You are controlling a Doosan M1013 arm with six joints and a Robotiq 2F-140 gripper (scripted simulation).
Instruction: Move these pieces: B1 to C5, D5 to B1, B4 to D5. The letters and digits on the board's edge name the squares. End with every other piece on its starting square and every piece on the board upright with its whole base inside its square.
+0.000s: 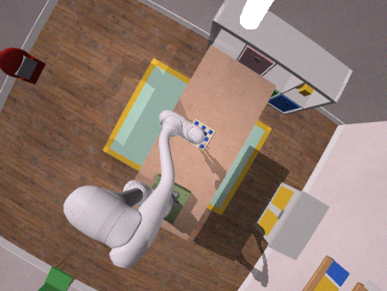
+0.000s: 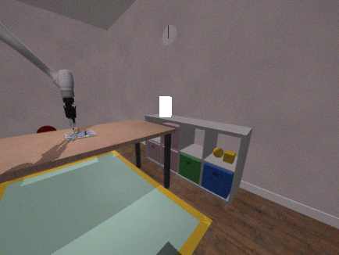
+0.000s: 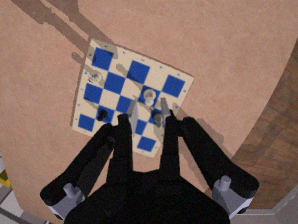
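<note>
Right now my hand is 11 cm above the chessboard, 4 cm to the left of it and 4 cm short of it. Round my hand: dark chess piece (9 cm to the right, 9 cm below, 7 cm ahead).
</note>
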